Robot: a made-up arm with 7 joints.
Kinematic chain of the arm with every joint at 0, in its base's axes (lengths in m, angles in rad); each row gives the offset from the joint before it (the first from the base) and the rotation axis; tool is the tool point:
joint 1: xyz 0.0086 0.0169 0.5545 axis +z
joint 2: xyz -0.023 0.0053 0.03 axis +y
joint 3: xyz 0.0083 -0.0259 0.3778 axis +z
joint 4: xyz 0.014 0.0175 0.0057 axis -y
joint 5: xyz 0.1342 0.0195 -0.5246 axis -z
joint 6: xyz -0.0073 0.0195 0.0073 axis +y
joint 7: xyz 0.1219 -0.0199 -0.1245 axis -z
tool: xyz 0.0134 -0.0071 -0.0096
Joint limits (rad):
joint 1: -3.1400..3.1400
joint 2: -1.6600..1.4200
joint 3: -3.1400..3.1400
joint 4: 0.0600..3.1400
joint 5: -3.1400..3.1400
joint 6: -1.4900..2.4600
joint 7: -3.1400..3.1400
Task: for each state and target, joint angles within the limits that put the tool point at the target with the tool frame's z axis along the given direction. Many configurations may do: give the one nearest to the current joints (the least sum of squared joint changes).
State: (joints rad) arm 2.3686 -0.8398 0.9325 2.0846 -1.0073 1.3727 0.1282
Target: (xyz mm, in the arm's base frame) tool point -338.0 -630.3 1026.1 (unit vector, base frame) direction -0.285 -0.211 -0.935
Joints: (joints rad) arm 1.9312 -1.4719 1.1060 1.5333 -1.5710 1.4540 0.1221
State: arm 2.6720 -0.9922 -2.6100 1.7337 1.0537 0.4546 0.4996
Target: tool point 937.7 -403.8 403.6 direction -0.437 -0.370 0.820
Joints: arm 2.5721 -1.1899 -2.9737 2.1151 0.5941 0.8006 0.4437
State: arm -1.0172 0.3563 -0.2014 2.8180 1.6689 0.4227 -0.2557
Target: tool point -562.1 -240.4 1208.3 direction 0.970 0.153 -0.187
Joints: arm -1.9410 0.2348 -0.7115 2.0592 1.9752 -0.4002 -0.3185
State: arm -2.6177 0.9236 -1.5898 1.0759 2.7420 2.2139 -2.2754
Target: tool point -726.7 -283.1 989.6 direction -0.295 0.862 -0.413
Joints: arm -1.9731 0.7738 -1.4824 1.5733 2.8289 2.1983 -2.2780
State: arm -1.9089 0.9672 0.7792 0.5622 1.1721 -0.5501 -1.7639
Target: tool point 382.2 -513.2 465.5 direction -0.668 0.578 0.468
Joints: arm -1.9802 1.2355 1.1917 0.9020 0.2573 -0.7830 -1.7601
